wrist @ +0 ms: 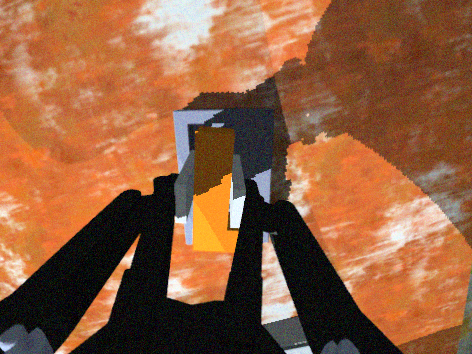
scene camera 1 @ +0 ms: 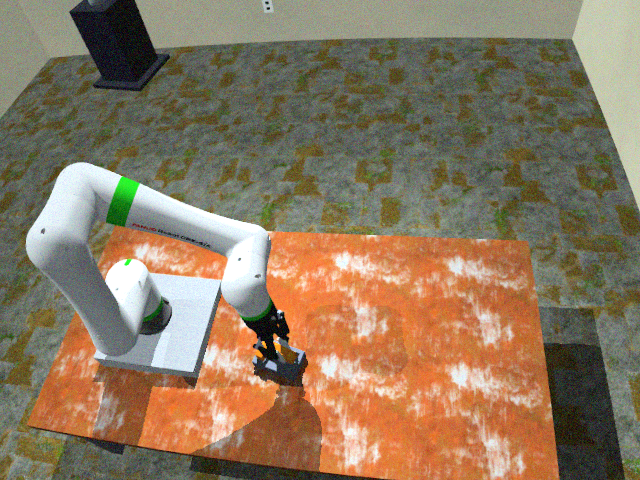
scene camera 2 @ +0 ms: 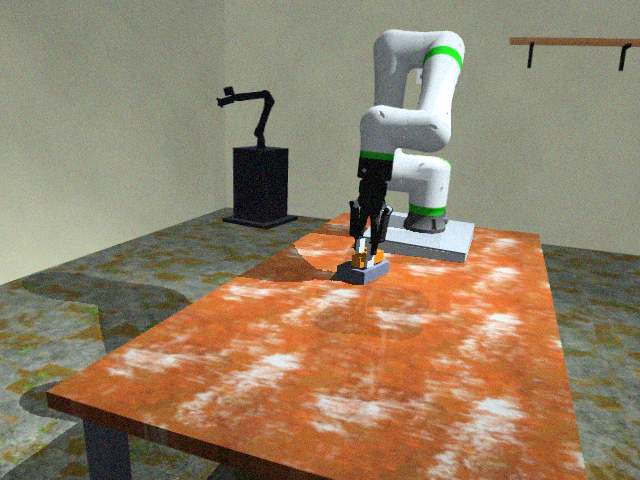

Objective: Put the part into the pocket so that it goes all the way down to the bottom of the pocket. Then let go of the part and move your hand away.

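Places are measured from the arm's base along level axes (x ahead, y left, z up), in centimetres.
Pixels of known places: gripper, fingertip midpoint: point(wrist: 214, 167) point(scene camera 1: 284, 355) point(scene camera 2: 363, 265); arm's base at its link origin: point(scene camera 1: 150, 315) point(scene camera 2: 424, 227).
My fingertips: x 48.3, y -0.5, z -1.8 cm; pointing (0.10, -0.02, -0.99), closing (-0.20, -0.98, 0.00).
Observation:
Ahead of a thing's pixels: the offset from my fingertips to its top centre. "spot": to the spot under its first point. Level surfaces: height alone.
The orange part {dz +3.4, dx -2.0, dy -1.2 cm} point(scene camera 1: 287, 354) point(scene camera 2: 378, 255) point(wrist: 213, 220) is between the fingertips of my gripper point(scene camera 1: 274, 351) point(scene camera 2: 365, 252) point(wrist: 214, 167), which is shut on it. The blue-grey block {dz +0.1, dx -1.8, dy -0.9 cm} point(scene camera 1: 281, 371) point(scene camera 2: 351, 274) point(wrist: 255, 135) with the pocket lies on the table under the part. The part stands up above the block's top face. In the wrist view, a dark strip of the pocket {spot: dz -1.8, dx +3.1, dy +2.0 cm} point(wrist: 191, 134) shows at the part's far left corner, and the part's near end overlaps the block's near edge. The part's underside and the pocket's bottom are hidden.
The orange and white table {dz -3.6 cm} point(scene camera 1: 439, 320) point(scene camera 2: 439, 361) bears the block. The robot's pale base plate point(scene camera 1: 183, 320) point(scene camera 2: 439, 248) is close behind the block. A black pedestal point(scene camera 1: 116, 46) point(scene camera 2: 260, 183) with a small black arm stands on the floor beyond the table. Shadow covers part of the block.

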